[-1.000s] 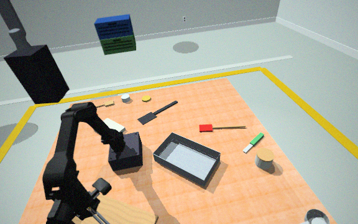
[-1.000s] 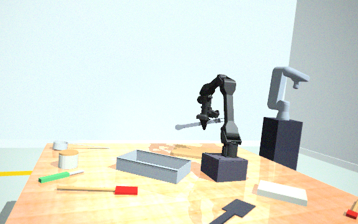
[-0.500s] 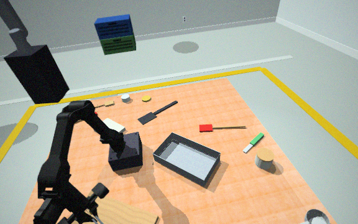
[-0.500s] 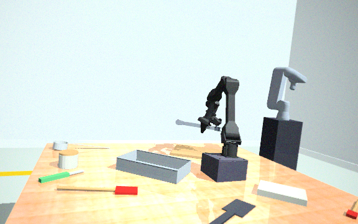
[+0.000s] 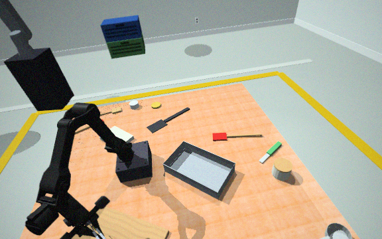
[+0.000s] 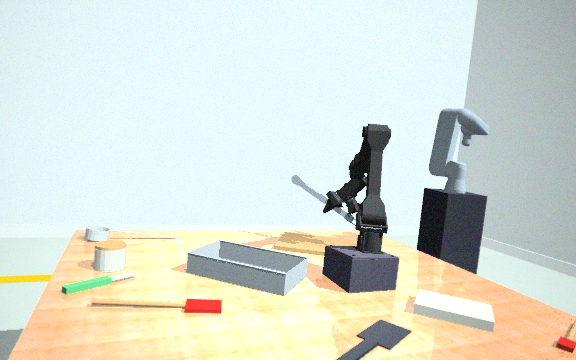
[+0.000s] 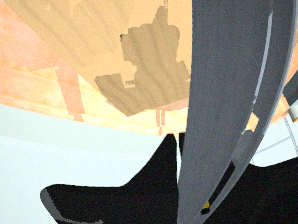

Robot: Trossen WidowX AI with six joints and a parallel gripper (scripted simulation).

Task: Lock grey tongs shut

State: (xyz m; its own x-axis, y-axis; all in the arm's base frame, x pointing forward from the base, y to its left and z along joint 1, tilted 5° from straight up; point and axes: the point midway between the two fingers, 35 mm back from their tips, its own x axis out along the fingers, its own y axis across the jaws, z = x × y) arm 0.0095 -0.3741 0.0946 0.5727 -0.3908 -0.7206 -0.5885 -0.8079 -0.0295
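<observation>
Now: gripper tip 130 mm above the wooden board, 20 mm to the right of it and 10 mm past it. Round my gripper tip: white block: 620 mm to the left, 170 mm behind, 120 mm below; black spatula: 770 mm to the left, 130 mm below, 130 mm ahead; roasting tin: 350 mm to the left, 330 mm ahead, 100 mm below.
</observation>
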